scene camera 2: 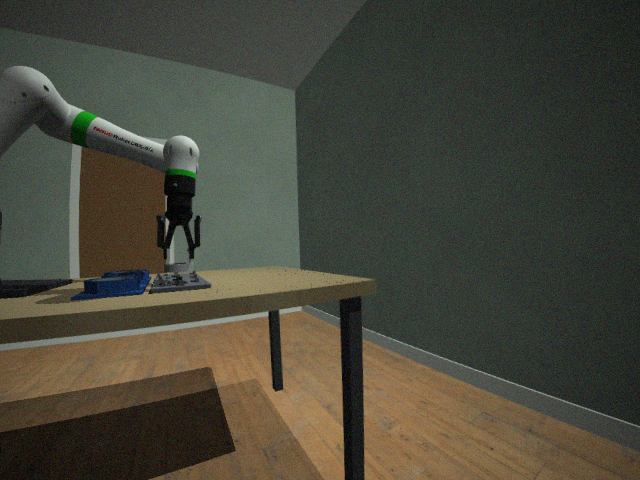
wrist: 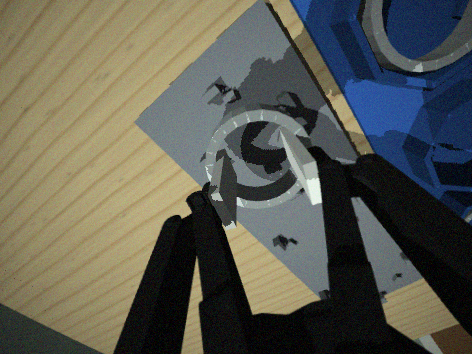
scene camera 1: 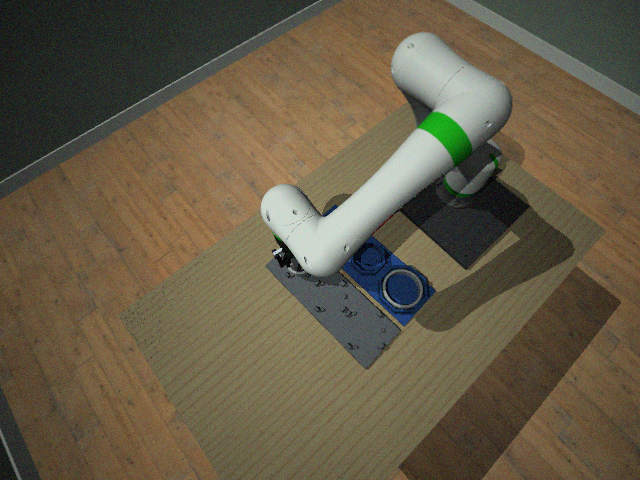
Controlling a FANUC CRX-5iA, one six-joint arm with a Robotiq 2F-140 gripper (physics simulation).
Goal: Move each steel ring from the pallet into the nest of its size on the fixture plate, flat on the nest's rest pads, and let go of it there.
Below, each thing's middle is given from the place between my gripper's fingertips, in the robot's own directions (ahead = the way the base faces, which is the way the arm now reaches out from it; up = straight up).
Scene:
Right now the grey fixture plate (scene camera 1: 364, 330) is 14 cm to the left of my hand, 4 cm below it and 2 cm behind it. From my hand the other things lie so: blue pallet (scene camera 1: 369, 283): 20 cm behind, 11 cm to the left, 5 cm below.

